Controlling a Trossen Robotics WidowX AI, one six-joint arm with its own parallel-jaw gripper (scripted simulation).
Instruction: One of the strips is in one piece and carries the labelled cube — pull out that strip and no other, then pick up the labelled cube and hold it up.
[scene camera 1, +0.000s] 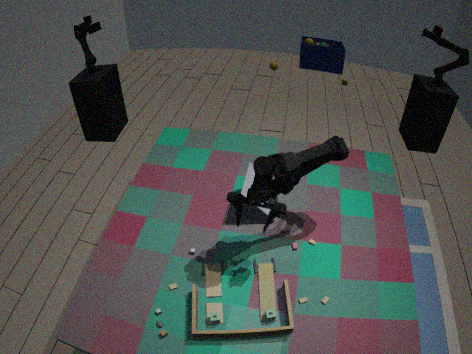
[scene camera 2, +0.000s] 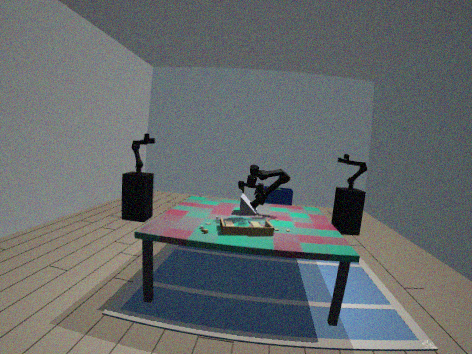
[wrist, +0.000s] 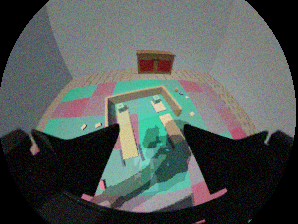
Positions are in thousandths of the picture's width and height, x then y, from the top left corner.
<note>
The gripper (scene camera 1: 531, 648) is open and holds nothing.
The gripper shows as well in the wrist view (wrist: 512, 569).
</note>
